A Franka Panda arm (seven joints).
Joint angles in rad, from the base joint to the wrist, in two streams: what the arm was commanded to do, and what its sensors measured. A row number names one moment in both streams.
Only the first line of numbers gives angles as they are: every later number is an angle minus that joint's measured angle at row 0.
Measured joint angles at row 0: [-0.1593 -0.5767 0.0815 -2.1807 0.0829 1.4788 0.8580]
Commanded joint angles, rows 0 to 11: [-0.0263 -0.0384 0.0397 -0.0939 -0.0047 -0.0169 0.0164]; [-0.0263 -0.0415 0.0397 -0.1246 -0.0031 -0.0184 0.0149]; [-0.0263 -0.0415 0.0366 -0.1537 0.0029 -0.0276 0.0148]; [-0.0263 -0.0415 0.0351 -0.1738 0.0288 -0.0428 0.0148]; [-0.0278 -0.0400 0.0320 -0.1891 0.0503 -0.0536 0.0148]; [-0.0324 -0.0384 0.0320 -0.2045 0.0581 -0.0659 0.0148]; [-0.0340 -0.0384 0.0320 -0.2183 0.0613 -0.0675 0.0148]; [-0.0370 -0.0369 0.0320 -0.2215 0.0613 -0.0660 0.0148]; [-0.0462 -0.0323 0.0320 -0.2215 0.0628 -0.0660 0.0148]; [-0.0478 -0.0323 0.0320 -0.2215 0.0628 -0.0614 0.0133]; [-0.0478 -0.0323 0.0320 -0.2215 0.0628 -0.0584 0.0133]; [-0.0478 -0.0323 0.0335 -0.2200 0.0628 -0.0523 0.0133]
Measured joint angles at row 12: [-0.0321 -0.0245 0.0238 -0.2264 0.0470 -0.0402 0.0043]
